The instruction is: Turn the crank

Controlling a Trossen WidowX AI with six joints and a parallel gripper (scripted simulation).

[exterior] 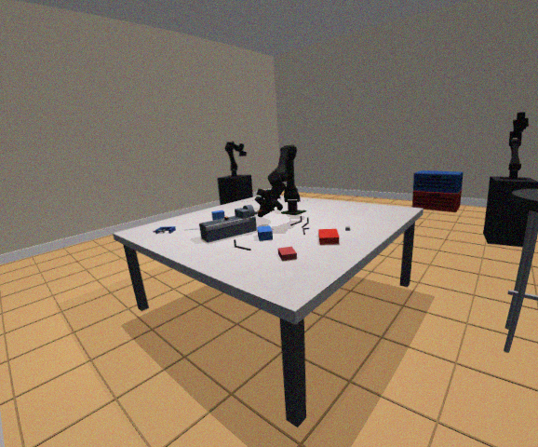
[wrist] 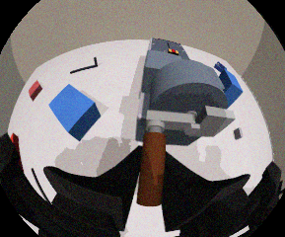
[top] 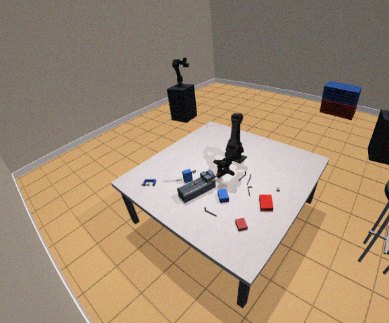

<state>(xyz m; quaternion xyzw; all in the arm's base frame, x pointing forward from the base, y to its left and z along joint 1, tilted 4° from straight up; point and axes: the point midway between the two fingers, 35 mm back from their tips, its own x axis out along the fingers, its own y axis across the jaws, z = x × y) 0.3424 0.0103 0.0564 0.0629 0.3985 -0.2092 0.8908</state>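
Now: the brown crank handle 20 mm behind my gripper tip, 10 mm to the left of it and 20 mm above it. Also, from my gripper tip: red pointer 140 mm ahead, 100 mm to the right, 20 mm above.
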